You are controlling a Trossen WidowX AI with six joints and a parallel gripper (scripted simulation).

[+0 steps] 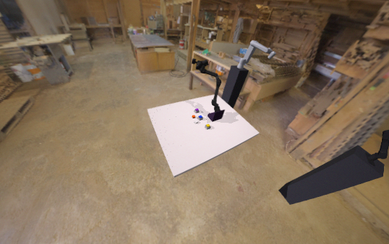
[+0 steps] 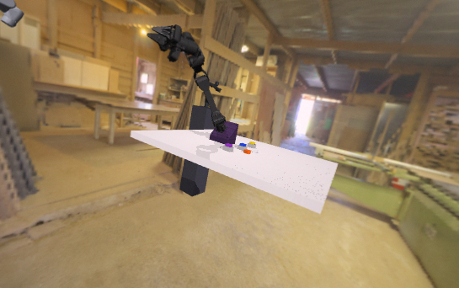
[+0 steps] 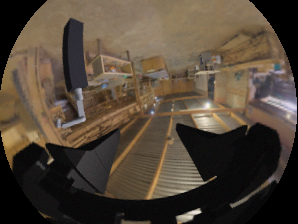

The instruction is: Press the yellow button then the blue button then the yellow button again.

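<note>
The yellow button lies 18 cm ahead of my gripper tip, 75 cm to the left of it and 46 cm below it. The rest, counted from my gripper tip: purple button: 18 cm ahead, 46 cm to the left, 46 cm below; then blue button: 20 cm ahead, 60 cm to the left, 46 cm below; then orange block: 27 cm ahead, 55 cm to the left, 48 cm below.
</note>
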